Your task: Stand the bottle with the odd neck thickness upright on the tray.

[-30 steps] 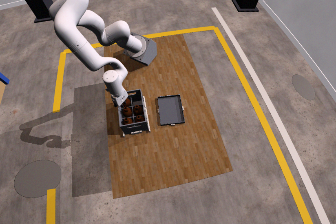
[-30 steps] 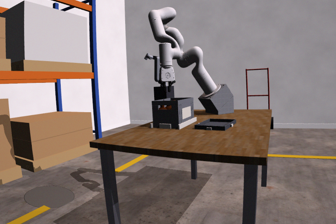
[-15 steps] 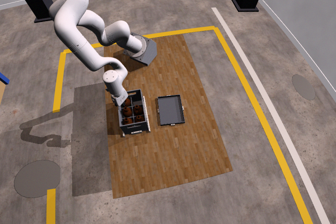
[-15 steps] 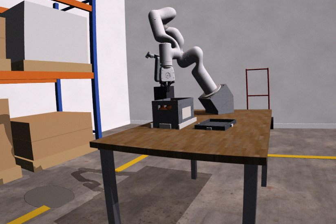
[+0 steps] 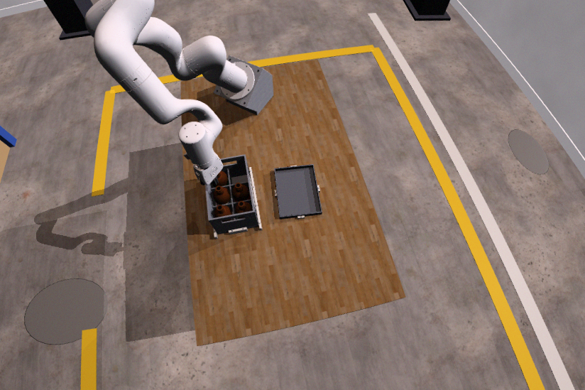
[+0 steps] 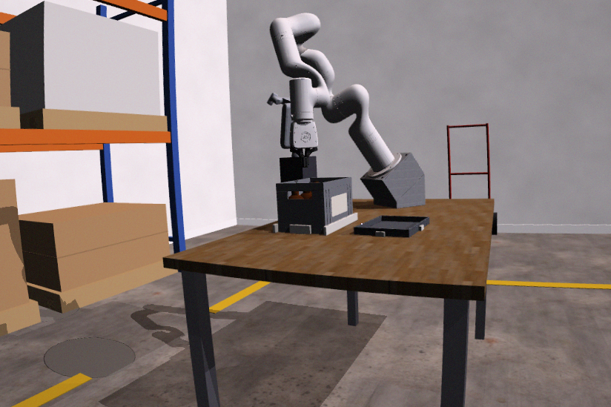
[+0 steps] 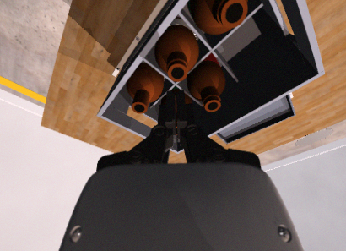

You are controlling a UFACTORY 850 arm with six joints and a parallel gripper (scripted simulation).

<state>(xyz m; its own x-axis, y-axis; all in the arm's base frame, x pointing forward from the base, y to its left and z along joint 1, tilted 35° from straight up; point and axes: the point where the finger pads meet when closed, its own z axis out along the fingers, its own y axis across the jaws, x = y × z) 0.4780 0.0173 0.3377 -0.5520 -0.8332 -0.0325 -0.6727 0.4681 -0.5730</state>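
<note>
Now: hand 160 mm above the grey divided crate and 40 mm to the right of it. Also, from my hand: bottle: 160 mm below, 90 mm ahead, 10 mm to the left; then grey tray: 340 mm to the left, 230 mm below, 30 mm behind.
</note>
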